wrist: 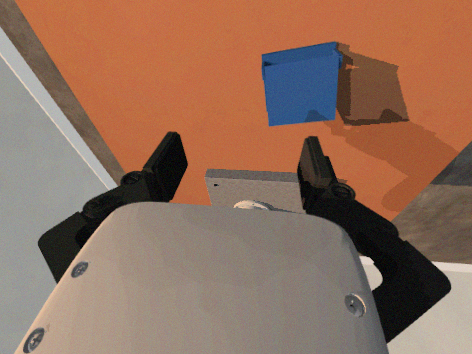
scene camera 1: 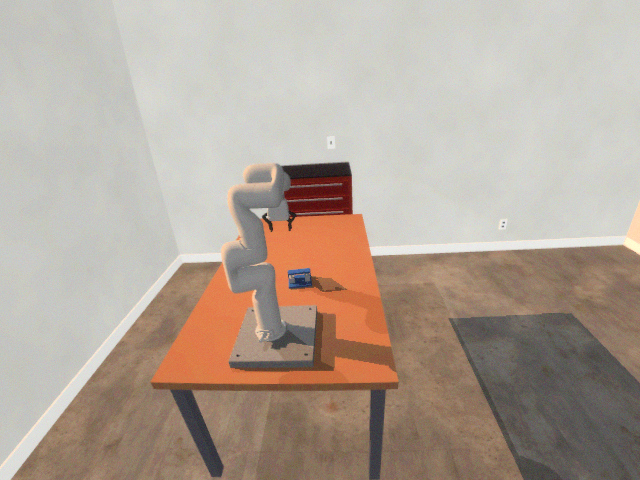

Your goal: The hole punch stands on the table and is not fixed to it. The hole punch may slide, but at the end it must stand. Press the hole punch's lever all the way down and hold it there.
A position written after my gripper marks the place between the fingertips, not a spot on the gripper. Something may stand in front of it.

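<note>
Visible: my gripper point(wrist: 240, 150), together with a blue hole punch point(wrist: 325, 49).
</note>
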